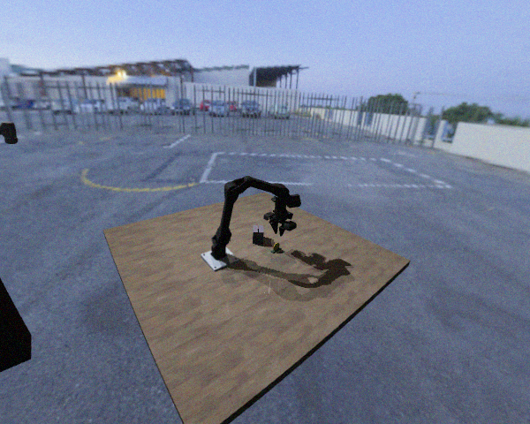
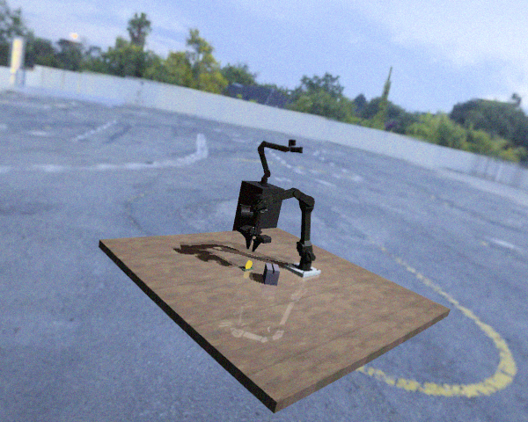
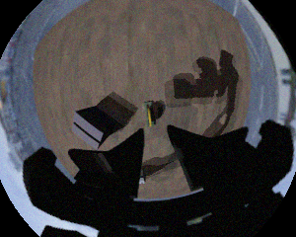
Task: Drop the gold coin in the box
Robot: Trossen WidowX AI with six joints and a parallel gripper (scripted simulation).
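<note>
Now: the gold coin 8 cm below my gripper tip and 1 cm to the left of it.
</note>
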